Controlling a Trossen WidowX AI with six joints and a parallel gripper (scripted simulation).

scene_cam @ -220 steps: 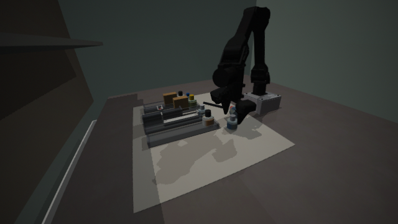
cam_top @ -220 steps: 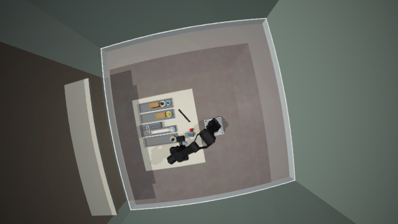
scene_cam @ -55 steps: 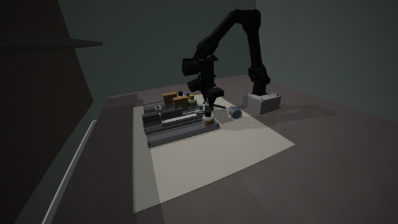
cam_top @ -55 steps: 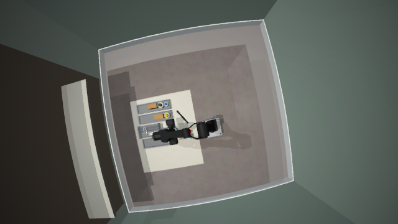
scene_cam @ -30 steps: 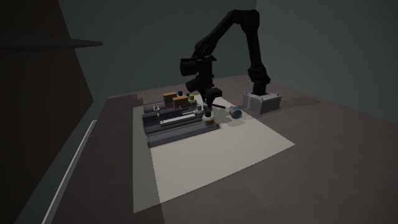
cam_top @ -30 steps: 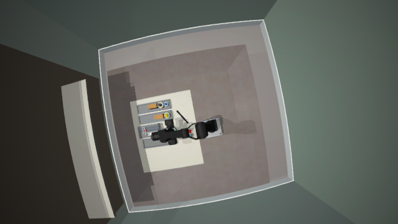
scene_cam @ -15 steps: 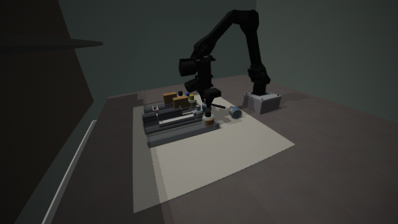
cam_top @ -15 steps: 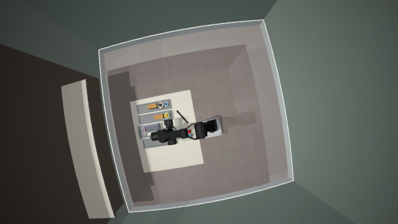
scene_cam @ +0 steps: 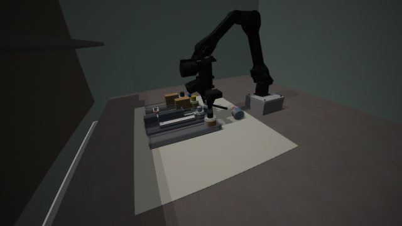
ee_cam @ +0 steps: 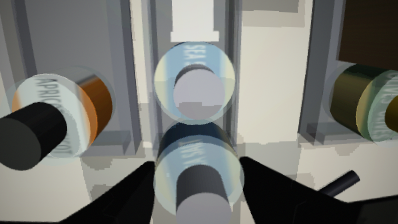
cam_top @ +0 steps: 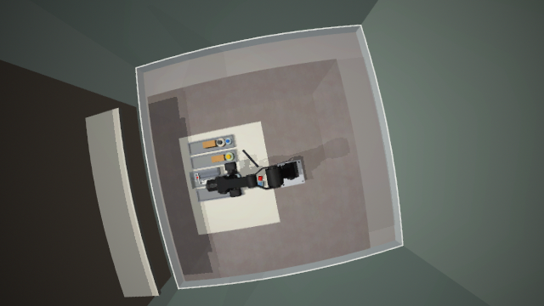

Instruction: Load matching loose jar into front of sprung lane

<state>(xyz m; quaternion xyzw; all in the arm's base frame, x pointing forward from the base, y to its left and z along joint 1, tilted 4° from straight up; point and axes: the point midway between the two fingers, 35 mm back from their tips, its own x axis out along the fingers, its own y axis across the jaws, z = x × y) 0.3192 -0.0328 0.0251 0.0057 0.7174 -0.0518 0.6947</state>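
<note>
My gripper tip is now 100 mm past the black rod, 90 mm to the left of it and 50 mm above it. The rest, counted from my gripper tip: white pusher plate: 150 mm ahead, 40 mm to the right, 10 mm below.
</note>
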